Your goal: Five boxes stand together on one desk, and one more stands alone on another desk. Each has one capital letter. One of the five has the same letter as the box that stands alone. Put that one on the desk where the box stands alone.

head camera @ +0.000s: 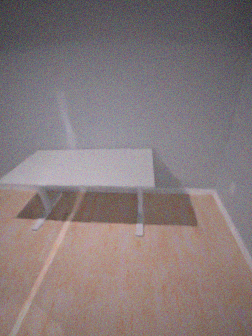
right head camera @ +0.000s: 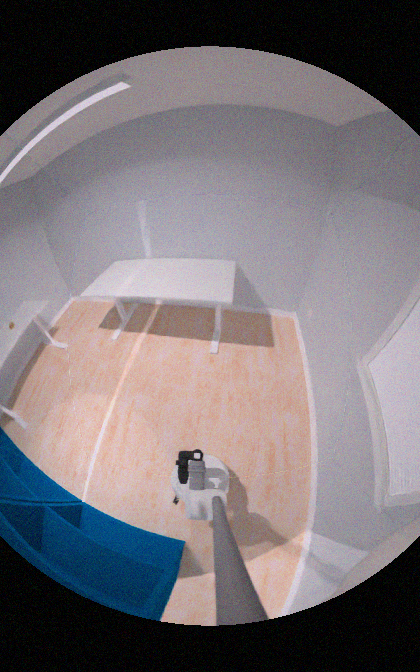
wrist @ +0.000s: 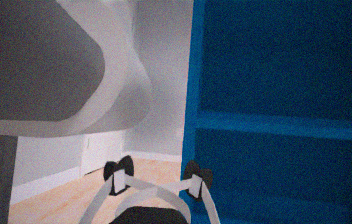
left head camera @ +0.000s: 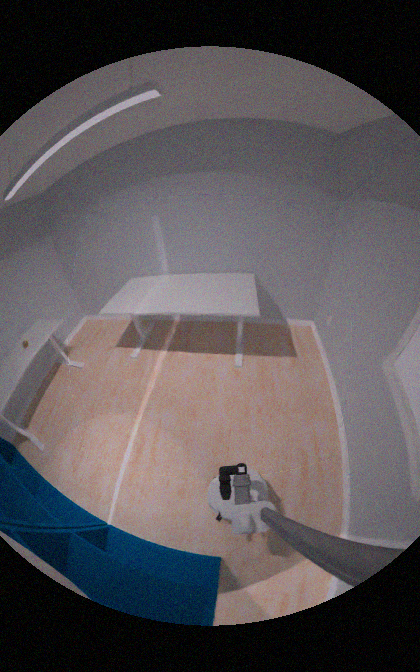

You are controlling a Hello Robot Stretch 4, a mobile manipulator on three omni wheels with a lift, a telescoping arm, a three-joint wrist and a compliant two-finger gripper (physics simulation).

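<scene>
A white desk stands against the far wall, and no box shows on it. A second white desk runs along the left wall, partly cut off. One small brown box shows on it, too small for its letter to be read. Whether it is the lone box or one of the five cannot be told. My gripper is open, with its fingertips apart and no box between them. It is in the wrist view beside a blue shelf unit, away from both desks.
The blue shelf unit stands close by at the lower left of both side head views. My grey arm extends at the lower right. A wall with a window is on the right.
</scene>
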